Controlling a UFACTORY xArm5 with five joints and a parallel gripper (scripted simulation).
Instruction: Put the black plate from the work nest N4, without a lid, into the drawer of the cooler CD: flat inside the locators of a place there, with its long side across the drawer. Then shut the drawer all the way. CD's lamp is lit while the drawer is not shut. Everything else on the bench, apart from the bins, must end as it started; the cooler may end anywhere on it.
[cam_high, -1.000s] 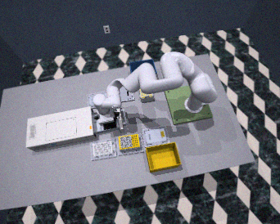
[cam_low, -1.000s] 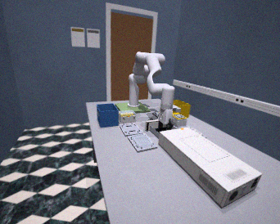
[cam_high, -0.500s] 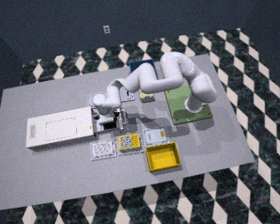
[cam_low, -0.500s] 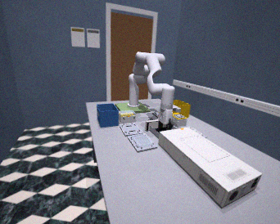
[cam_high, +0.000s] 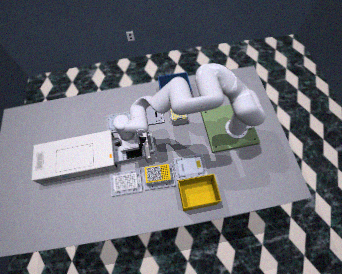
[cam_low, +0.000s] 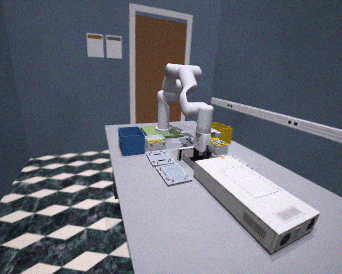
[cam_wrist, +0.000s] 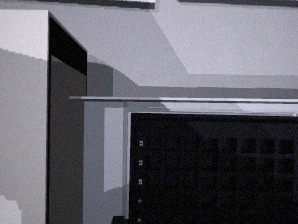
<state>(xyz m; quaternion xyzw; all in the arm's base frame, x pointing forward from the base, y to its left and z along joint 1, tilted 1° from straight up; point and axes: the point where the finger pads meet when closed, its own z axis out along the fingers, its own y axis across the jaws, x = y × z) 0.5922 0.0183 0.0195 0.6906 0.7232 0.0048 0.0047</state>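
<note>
Right now the black plate is 1 cm below my hand. From my hand the other things lie so: clear plate 7 cm ahead, 18 cm to the right, 2 cm below; cooler drawer 3 cm ahead; white cooler CD 18 cm ahead, 1 cm to the left, 1 cm above.
</note>
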